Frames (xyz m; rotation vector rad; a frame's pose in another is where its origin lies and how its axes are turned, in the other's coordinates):
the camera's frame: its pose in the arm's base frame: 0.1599 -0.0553 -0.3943 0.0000 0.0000 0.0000
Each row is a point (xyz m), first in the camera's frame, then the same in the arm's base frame.
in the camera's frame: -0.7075 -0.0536 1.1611
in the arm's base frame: -0.5476 -0.1089 0.7668
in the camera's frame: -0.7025 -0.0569 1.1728
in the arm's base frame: -0.5426 -0.1122 0.7785
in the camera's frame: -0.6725 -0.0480 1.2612
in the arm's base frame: -0.5126 -0.1033 0.8669
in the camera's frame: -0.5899 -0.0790 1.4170
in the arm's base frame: -0.4300 -0.1343 1.0227
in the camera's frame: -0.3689 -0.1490 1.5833
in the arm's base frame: -0.2090 -0.2043 1.1890
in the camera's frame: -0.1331 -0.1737 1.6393
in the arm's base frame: 0.0268 -0.2290 1.2450
